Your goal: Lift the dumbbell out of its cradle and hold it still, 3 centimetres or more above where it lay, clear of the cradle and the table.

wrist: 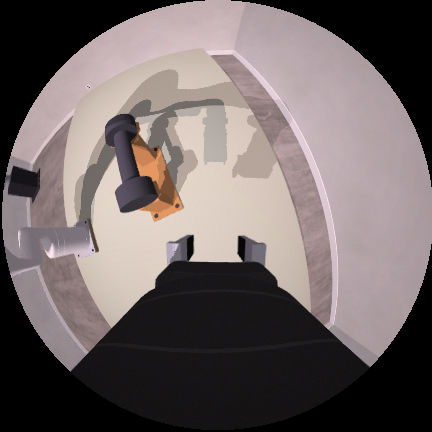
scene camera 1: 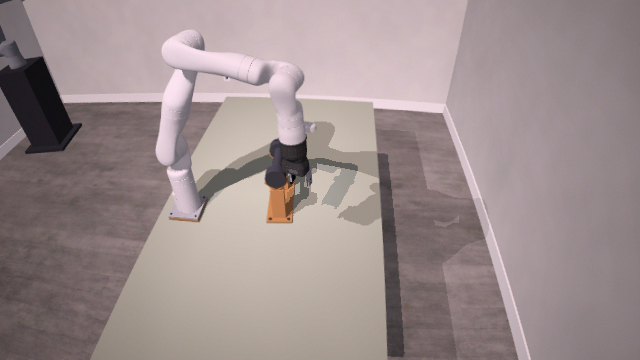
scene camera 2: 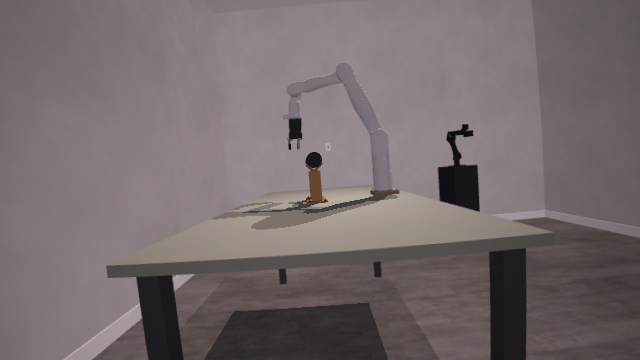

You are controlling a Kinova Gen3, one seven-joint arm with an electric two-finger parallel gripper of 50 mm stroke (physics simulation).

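Pixels of known places: gripper, between the fingertips: [wrist: 215, 244] [scene camera 1: 301, 182] [scene camera 2: 294, 149]; arm's base, origin of its link: [wrist: 82, 238] [scene camera 1: 190, 205] [scene camera 2: 382, 189].
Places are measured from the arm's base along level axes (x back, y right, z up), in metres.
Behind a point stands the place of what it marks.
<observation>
A dark dumbbell [scene camera 1: 276, 177] @[z 0.196, x -0.371, y 0.082 m] [scene camera 2: 314, 160] @[z 0.183, x -0.383, y -0.116 m] [wrist: 126, 155] @[z 0.202, x -0.384, y -0.010 m] lies level in the top of an orange cradle [scene camera 1: 281, 206] @[z 0.050, x -0.379, y 0.080 m] [scene camera 2: 315, 186] @[z 0.057, x -0.387, y -0.113 m] [wrist: 167, 186] @[z -0.014, x -0.404, y 0.023 m], which stands upright on the table [scene camera 1: 240, 280] @[z -0.022, x -0.229, y 0.353 m] [scene camera 2: 330, 255] @[z -0.028, x -0.479, y -0.889 m] [wrist: 240, 200] @[z -0.022, x -0.578, y 0.167 m]. In the wrist view the dumbbell's bar and both round heads show. My gripper [scene camera 1: 300, 181] @[z 0.267, x -0.454, y 0.192 m] [scene camera 2: 294, 146] @[z 0.267, x -0.454, y 0.192 m] [wrist: 215, 244] @[z 0.267, x -0.454, y 0.192 m] is open and empty, pointing down. In scene camera 2 its fingertips are above the dumbbell's height and to its left. In the wrist view the dumbbell is up and left of the fingers, apart from them.
The arm's base [scene camera 1: 187, 210] @[z 0.019, x -0.001, y 0.046 m] [scene camera 2: 384, 191] @[z -0.005, x -0.015, y -0.062 m] [wrist: 89, 239] @[z 0.002, x -0.042, y 0.024 m] stands on the table to one side of the cradle. A black pedestal [scene camera 1: 35, 105] [scene camera 2: 458, 187] [wrist: 23, 182] with another device stands on the floor beyond the table. Walls surround the table.
</observation>
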